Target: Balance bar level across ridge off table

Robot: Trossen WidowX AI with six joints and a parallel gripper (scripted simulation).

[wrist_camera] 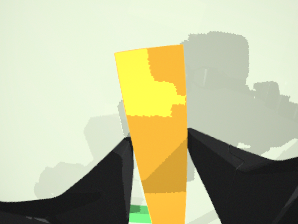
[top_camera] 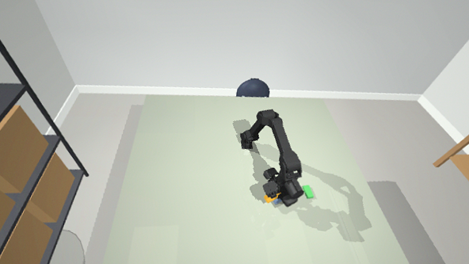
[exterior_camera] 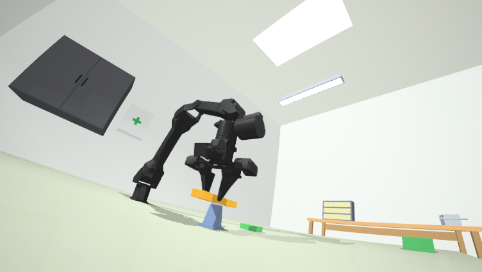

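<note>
My gripper tip is now 10 mm past the orange bar and 30 mm to the right of it.
</note>
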